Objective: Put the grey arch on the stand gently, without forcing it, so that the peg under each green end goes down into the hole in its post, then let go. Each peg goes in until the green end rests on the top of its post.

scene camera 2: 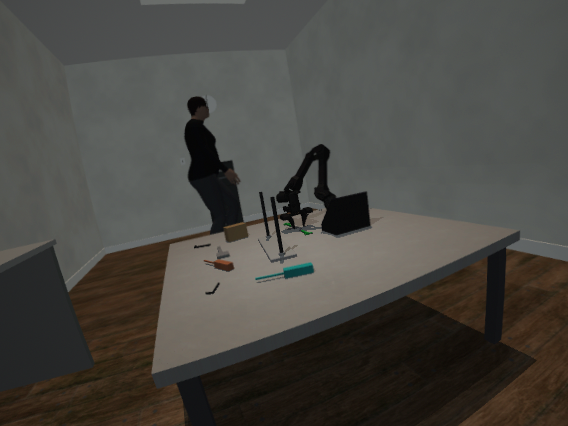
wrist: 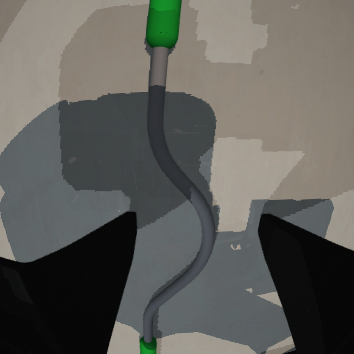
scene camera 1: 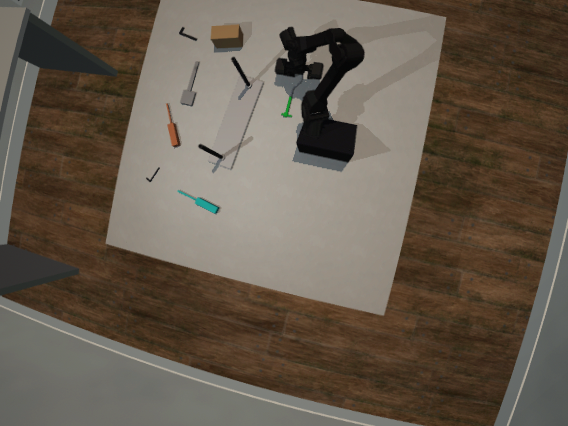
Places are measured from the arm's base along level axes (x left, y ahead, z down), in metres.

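Where they show: gripper, fingertip midpoint: (scene camera 2: 299, 227) (wrist: 199, 222) (scene camera 1: 301, 77); arm's base at its link origin: (scene camera 2: 334, 207) (scene camera 1: 312, 132).
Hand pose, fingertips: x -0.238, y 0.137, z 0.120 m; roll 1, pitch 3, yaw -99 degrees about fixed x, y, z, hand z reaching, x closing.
Each offset is from my fingertips to the top centre of the thing. "*": to the spot under its first point.
The grey arch {* dx +0.004, dy -0.003, dz -0.005 m} (wrist: 206, 235) lies on the table as a curved rod with green ends. One green end (scene camera 1: 288, 106) (scene camera 2: 306, 232) (wrist: 164, 25) shows beside the arm; the other green end (scene camera 2: 287, 224) (wrist: 148, 345) is partly cut off in the wrist view. My gripper (scene camera 1: 299, 75) (scene camera 2: 298, 227) (wrist: 199, 222) is open, pointing down, with its fingers on either side of the rod's curve and apart from it. The stand's pale base (scene camera 1: 237, 125) (scene camera 2: 290, 257) bears two upright black posts, a far post {dx +0.105, dy +0.200, dz -0.243 m} (scene camera 1: 240, 71) (scene camera 2: 264, 215) and a near post {dx +0.434, dy +0.202, dz -0.243 m} (scene camera 1: 211, 151) (scene camera 2: 277, 225). The post holes are too small to see.
A brown box {dx -0.067, dy +0.360, dz -0.078 m} (scene camera 1: 226, 36) (scene camera 2: 236, 233), a grey tool {dx +0.163, dy +0.454, dz -0.011 m} (scene camera 1: 188, 97) (scene camera 2: 222, 254), an orange screwdriver {dx +0.368, dy +0.475, dz -0.026 m} (scene camera 1: 173, 135) (scene camera 2: 223, 265) and a teal screwdriver {dx +0.643, dy +0.242, dz -0.026 m} (scene camera 1: 207, 205) (scene camera 2: 298, 270) lie around the stand. Two black hex keys lie near the table's edge. A person (scene camera 2: 200, 150) stands behind the table.
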